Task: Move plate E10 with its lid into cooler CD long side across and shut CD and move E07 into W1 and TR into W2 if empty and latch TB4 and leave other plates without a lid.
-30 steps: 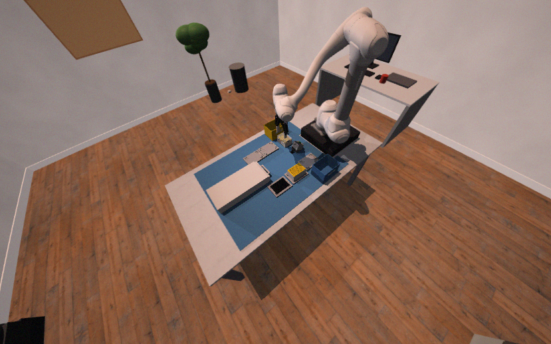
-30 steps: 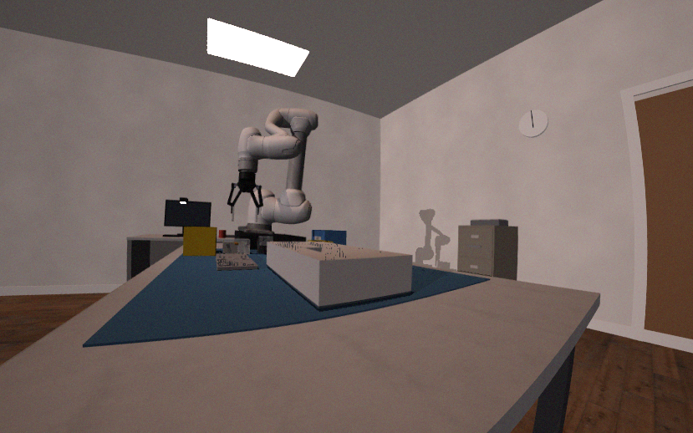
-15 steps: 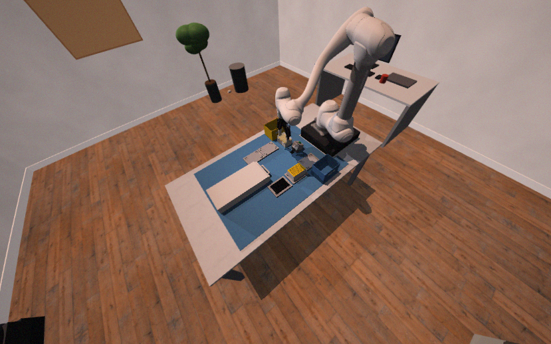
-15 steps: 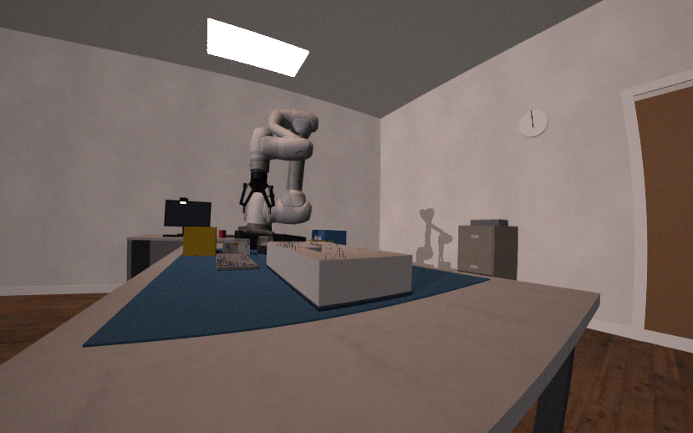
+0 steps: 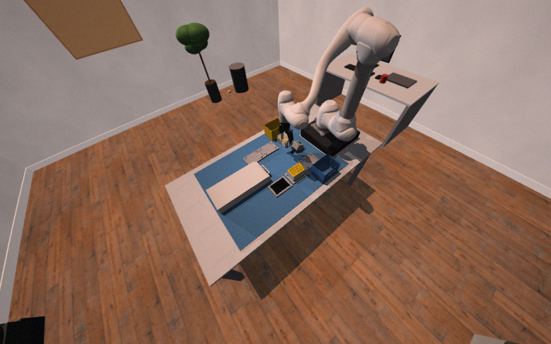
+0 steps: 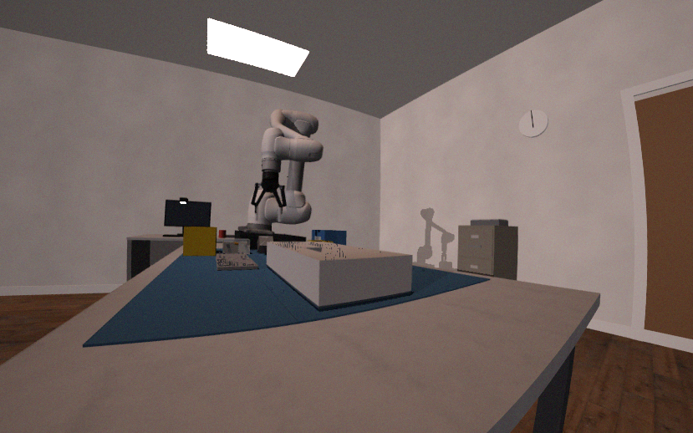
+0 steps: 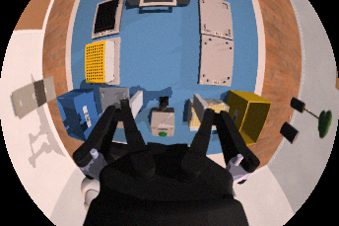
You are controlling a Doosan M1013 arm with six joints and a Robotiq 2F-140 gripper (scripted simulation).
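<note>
Now: hand 230 mm to the right of the yellow-topped tip rack, 120 mm above it and 40 mm short of it. The rest, counted from my hand: label N2 (200 mm ahead, 170 mm below, 140 mm to the right); then white gridded plate (300 mm to the right, 170 mm below, 60 mm behind); then yellow bin W1 (300 mm to the right, 140 mm below, 70 mm behind).
</note>
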